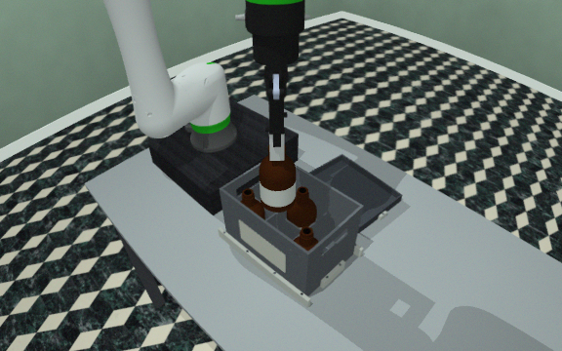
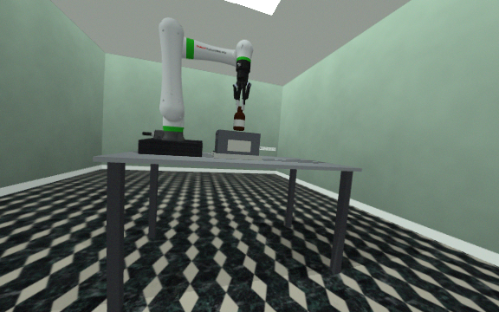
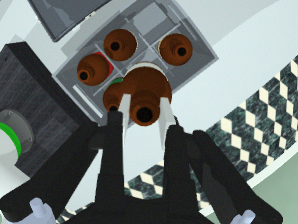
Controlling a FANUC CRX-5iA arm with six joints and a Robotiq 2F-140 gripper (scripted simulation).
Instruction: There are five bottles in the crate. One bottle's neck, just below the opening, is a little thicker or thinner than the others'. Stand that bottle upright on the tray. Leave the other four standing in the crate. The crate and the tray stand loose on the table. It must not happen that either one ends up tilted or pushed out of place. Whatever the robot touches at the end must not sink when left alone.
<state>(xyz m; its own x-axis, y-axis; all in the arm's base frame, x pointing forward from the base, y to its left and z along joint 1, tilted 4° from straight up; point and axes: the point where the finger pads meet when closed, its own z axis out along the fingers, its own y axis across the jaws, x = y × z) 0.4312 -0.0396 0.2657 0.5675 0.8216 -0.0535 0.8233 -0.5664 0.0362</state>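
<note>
Now: hand 90 mm above the brown bottle. From my hand the other things lie so: glass bottle: 260 mm below, 100 mm behind, 70 mm to the left; crate: 270 mm below, 40 mm to the left, 10 mm behind; dark grey tray: 340 mm below, 300 mm to the left, 60 mm behind.
</note>
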